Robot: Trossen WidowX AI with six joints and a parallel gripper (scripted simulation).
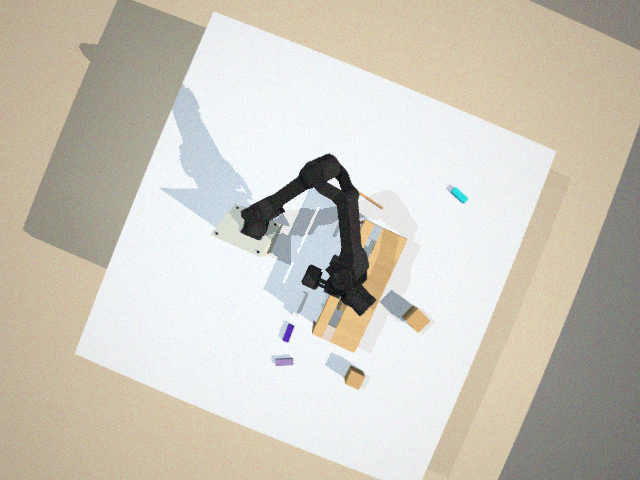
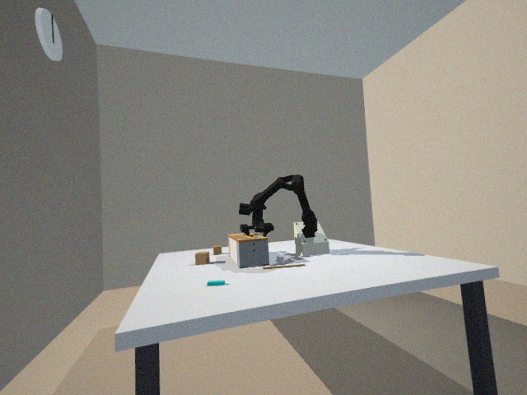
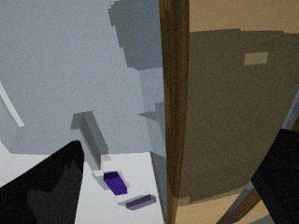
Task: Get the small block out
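Now: the tan block 50 mm ahead of my gripper tip and 20 mm to the right of it. Also, from my gripper tip: purple block (190 mm to the right, 80 mm below, 70 mm behind); then box (60 mm to the left, 40 mm ahead, 30 mm below); then thin wooden stick (340 mm to the left, 80 mm below, 30 mm behind).
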